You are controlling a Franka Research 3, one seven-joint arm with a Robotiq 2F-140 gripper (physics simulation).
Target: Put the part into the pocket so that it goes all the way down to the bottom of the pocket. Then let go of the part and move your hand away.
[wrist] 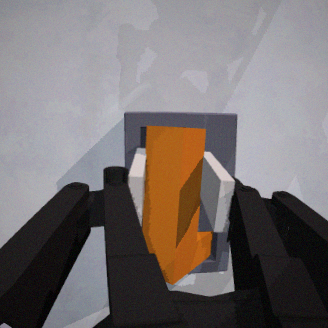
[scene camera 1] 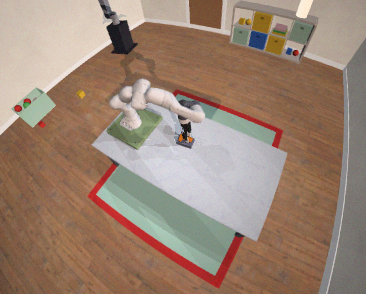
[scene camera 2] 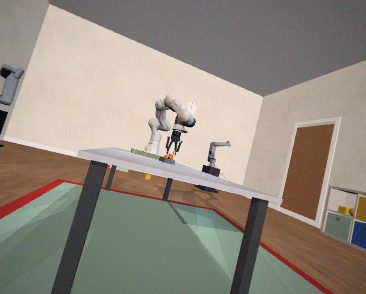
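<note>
The orange part (scene camera 1: 181, 139) (scene camera 2: 169, 157) (wrist: 167, 170) is held upright over the dark grey block (scene camera 1: 185, 144) (scene camera 2: 167, 161) (wrist: 221, 131) that has the pocket. In the wrist view a smaller orange foot shows at its lower right. Dark slivers of the pocket (wrist: 143, 136) show at the part's upper left and beside the foot. The part hides most of the pocket, and how deep it sits cannot be told. My gripper (scene camera 1: 186, 138) (scene camera 2: 173, 152) (wrist: 172, 168) is shut on the part, its pale pads on the left and right sides, low above the block.
The block lies on the grey table (scene camera 1: 225, 180) (scene camera 2: 220, 183), near the green base plate (scene camera 1: 150, 122) (scene camera 2: 142, 152) under the arm. A second robot on a black stand (scene camera 1: 121, 37) (scene camera 2: 211, 170) and a shelf unit (scene camera 1: 274, 8) stand away from the table.
</note>
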